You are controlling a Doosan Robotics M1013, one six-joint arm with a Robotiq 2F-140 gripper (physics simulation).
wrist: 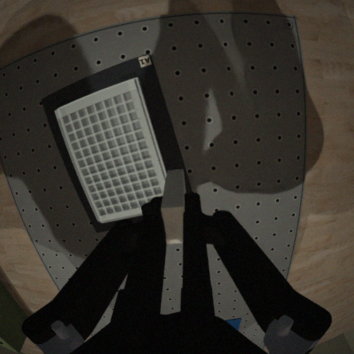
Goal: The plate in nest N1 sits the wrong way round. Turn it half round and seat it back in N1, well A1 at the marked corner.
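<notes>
The white plate (106,150), a grid of square wells, lies in the black nest (169,117) in the wrist view, left of the middle. Its long sides run roughly along the nest's long sides. A pale A1 label (144,61) sits at the nest's top right corner and reads upside down. Which plate corner holds well A1 cannot be told. My gripper (176,183) is shut with nothing between its fingers. Its fingertips show over the nest's lower right part and hide the plate's lower right corner; contact cannot be told.
A grey board (258,162) with rows of holes lies under the nest, on a wooden table (327,80). Dark shadows fall across the board. A small part of a blue thing (233,323) shows at the bottom, partly behind the gripper. A green area shows at the lower left edge.
</notes>
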